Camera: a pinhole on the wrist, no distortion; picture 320 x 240 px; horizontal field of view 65.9 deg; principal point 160.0 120.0 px. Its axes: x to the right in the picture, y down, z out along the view. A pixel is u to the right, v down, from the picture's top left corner.
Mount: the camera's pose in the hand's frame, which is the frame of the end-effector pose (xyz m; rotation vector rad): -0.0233 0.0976 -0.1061 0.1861 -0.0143 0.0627
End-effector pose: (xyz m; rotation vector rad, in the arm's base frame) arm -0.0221 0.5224 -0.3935 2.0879 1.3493 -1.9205
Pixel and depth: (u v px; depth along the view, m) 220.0 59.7 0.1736
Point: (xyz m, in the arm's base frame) -0.0561 0.4870 -0.4382
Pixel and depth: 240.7 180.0 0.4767
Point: -0.2749 0.3046 -0.6589
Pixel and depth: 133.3 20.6 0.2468
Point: -0.1393 0.4644 -0.3612
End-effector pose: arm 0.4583 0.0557 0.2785 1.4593 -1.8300 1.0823
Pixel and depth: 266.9 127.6 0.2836
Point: 0.3854 -0.1395 0.2501
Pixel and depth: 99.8 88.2 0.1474
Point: 0.4277 0.0611 0.1999
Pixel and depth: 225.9 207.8 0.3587
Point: 0.3025 -0.1939 0.1468
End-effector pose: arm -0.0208 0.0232 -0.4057 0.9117 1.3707 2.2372
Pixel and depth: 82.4 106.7 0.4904
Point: 0.3616 0.1685 -0.3734
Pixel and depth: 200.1 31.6 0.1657
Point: 0.0070 0.0522 -0.3797
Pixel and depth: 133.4 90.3 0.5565
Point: 0.3314 0.2863 -0.3632
